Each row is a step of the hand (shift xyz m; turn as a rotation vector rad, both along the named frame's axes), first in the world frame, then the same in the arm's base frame.
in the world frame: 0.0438 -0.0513 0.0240 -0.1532 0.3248 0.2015
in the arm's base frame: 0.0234 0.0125 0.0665 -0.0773 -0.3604 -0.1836
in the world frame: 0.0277 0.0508 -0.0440 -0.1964 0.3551 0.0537
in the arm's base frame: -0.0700 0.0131 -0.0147 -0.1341 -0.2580 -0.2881
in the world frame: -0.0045 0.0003 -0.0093 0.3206 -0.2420 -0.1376
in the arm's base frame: -0.0014 0.0071 -0.0074 -0.0504 0.2829 0.3126
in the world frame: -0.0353 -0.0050 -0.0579 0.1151 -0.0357 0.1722
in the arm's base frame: 0.0003 0.0469 -0.0492 0.0310 -0.1113 0.1756
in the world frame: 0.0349 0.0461 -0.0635 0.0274 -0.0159 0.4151
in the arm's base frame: -0.0781 0.0328 -0.0142 0.1597 -0.3358 0.1873
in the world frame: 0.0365 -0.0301 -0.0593 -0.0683 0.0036 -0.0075
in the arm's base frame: -0.0210 0.0701 0.0200 0.0317 -0.0039 -0.0609
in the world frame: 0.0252 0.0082 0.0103 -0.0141 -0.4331 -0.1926
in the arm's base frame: -0.0158 -0.0100 0.0214 0.2524 0.3905 0.0929
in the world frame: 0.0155 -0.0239 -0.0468 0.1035 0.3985 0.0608
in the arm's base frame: -0.0092 0.0538 0.0048 -0.3275 -0.2510 -0.0548
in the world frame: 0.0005 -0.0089 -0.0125 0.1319 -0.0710 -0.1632
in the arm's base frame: 0.0014 0.0153 -0.0007 -0.0837 0.1904 0.0763
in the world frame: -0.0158 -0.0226 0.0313 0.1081 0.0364 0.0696
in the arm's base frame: 0.0376 -0.0161 0.0081 -0.0587 -0.0647 0.1011
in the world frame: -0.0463 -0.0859 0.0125 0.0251 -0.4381 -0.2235
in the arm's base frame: 0.0938 0.0298 0.0017 0.2226 0.4238 0.1156
